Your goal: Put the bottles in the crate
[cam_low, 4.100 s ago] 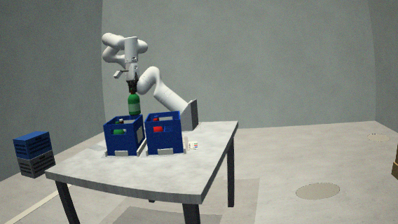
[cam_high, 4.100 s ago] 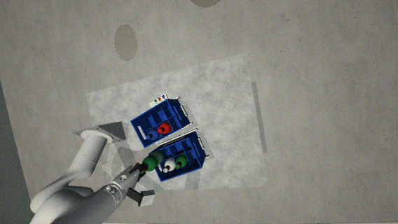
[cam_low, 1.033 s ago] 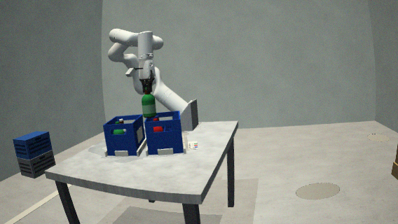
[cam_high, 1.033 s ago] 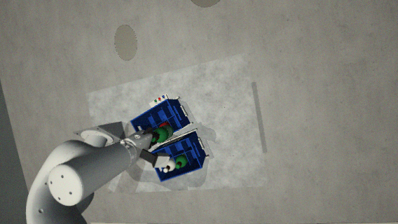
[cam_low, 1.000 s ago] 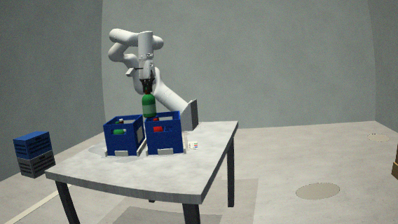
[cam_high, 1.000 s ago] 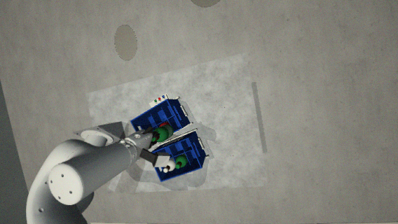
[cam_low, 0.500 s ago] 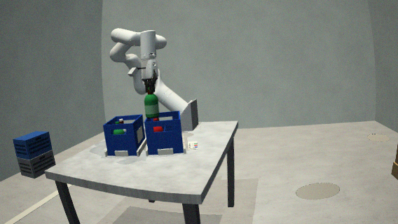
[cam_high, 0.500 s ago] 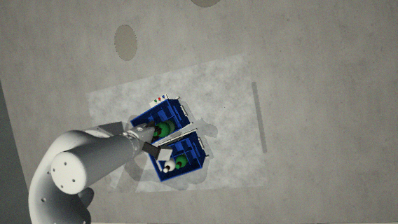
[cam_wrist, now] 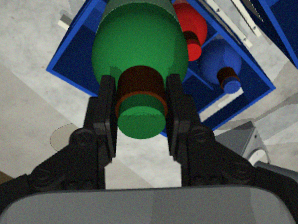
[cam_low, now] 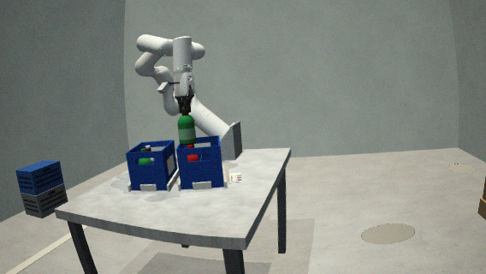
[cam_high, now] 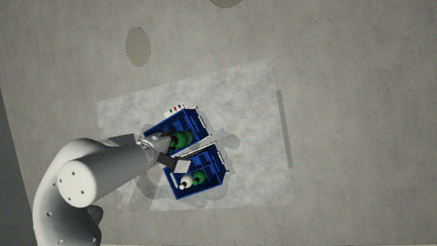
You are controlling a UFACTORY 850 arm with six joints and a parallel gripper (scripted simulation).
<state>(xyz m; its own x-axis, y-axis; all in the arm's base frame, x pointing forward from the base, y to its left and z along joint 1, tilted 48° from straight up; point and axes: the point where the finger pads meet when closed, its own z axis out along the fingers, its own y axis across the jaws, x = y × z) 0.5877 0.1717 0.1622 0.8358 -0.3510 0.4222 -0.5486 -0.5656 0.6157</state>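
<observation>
Now: the green-label bottle 7 cm below my hand. From my hand the other things lie so: red-label bottle 9 cm behind, 3 cm to the right, 25 cm below; white-label bottle 11 cm behind, 27 cm to the right, 25 cm below; blue-label bottle 17 cm behind, 5 cm to the right, 25 cm below.
</observation>
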